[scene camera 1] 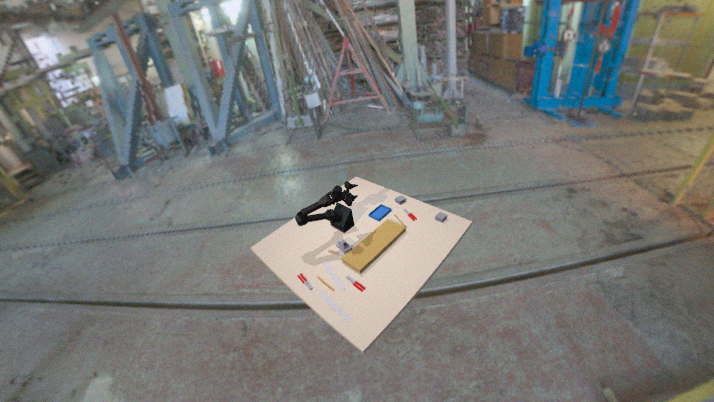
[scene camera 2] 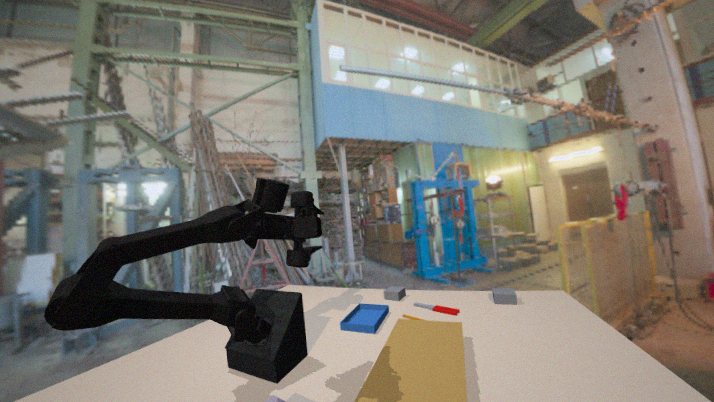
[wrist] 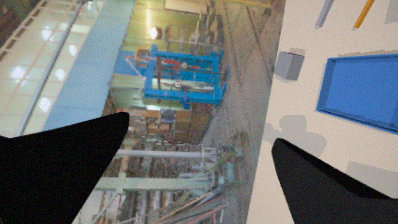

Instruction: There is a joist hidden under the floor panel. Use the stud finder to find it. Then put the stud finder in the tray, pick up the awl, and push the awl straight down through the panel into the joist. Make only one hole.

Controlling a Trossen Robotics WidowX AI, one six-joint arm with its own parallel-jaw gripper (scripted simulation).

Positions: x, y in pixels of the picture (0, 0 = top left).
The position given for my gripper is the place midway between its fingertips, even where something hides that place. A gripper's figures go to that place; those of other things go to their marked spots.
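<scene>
My gripper (scene camera 2: 322, 230) is 0.65 m from the lens. When I consider the blue tray (scene camera 2: 366, 318), I find it 0.87 m from the lens.
</scene>
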